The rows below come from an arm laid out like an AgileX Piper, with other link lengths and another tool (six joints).
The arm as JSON. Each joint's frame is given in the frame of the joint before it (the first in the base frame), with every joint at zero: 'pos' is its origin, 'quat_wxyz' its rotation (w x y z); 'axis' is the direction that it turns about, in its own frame. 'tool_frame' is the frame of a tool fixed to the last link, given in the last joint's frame.
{
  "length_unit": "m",
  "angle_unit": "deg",
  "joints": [
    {
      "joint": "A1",
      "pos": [
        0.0,
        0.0,
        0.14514
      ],
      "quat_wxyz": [
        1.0,
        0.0,
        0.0,
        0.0
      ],
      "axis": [
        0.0,
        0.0,
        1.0
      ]
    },
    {
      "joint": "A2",
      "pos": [
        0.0,
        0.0,
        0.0
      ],
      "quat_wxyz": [
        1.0,
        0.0,
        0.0,
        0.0
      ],
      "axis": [
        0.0,
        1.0,
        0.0
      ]
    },
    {
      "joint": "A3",
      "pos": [
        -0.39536,
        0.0,
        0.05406
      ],
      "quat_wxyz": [
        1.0,
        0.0,
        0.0,
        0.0
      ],
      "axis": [
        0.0,
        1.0,
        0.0
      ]
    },
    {
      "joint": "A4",
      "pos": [
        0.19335,
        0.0,
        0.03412
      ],
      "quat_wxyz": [
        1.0,
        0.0,
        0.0,
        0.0
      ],
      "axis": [
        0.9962,
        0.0,
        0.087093
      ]
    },
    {
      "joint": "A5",
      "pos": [
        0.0,
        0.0,
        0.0
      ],
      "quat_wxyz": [
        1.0,
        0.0,
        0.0,
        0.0
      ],
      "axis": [
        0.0,
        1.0,
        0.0
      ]
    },
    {
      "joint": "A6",
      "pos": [
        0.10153,
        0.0,
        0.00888
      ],
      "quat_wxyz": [
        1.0,
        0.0,
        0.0,
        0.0
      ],
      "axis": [
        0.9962,
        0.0,
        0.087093
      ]
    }
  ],
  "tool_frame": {
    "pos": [
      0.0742,
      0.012,
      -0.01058
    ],
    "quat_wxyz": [
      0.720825,
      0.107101,
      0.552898,
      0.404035
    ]
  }
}
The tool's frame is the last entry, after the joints.
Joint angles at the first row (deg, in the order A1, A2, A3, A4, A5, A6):
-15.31 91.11 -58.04 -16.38 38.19 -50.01
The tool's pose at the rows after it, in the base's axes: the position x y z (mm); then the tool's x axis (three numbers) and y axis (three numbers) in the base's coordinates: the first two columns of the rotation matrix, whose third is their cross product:
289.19 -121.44 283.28 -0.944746 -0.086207 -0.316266 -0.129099 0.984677 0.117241
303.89 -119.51 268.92 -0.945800 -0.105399 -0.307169 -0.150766 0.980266 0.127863
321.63 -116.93 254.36 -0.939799 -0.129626 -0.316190 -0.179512 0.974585 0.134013
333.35 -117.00 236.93 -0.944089 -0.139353 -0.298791 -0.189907 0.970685 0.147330
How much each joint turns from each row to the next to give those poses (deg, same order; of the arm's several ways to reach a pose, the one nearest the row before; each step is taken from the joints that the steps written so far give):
-0.26 3.42 0.00 0.02 -1.67 -1.18
0.75 2.88 0.00 0.05 -2.26 -0.09
0.80 2.94 0.00 0.00 -3.46 -0.04
0.25 3.12 0.00 -0.06 -1.96 -0.07

